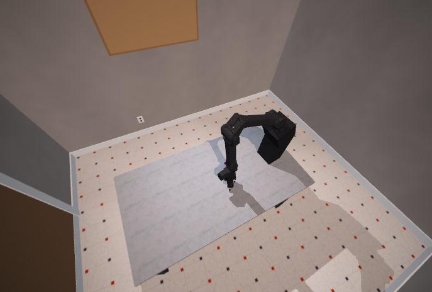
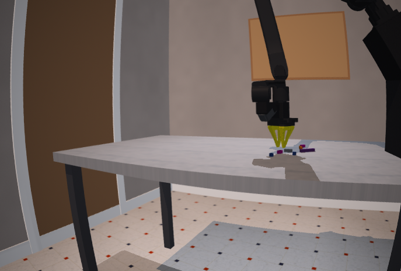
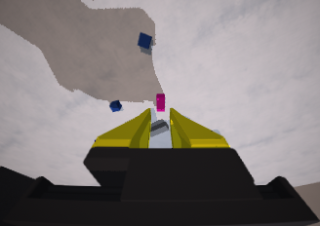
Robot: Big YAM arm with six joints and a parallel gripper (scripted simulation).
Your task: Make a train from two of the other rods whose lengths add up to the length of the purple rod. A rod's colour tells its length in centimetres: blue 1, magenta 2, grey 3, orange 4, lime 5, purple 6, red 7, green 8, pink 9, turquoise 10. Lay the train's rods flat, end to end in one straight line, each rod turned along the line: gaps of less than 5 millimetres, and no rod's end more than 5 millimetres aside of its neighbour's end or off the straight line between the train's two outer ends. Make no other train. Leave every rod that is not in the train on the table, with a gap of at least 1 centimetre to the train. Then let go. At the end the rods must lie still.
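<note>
My gripper is now 20 mm past the grey rod, 40 mm to the left of it and 20 mm above it. The rest, counted from my hand: orange rod 40 mm behind, 120 mm to the right, 20 mm below; purple rod 80 mm behind, 70 mm to the right, 20 mm below.
</note>
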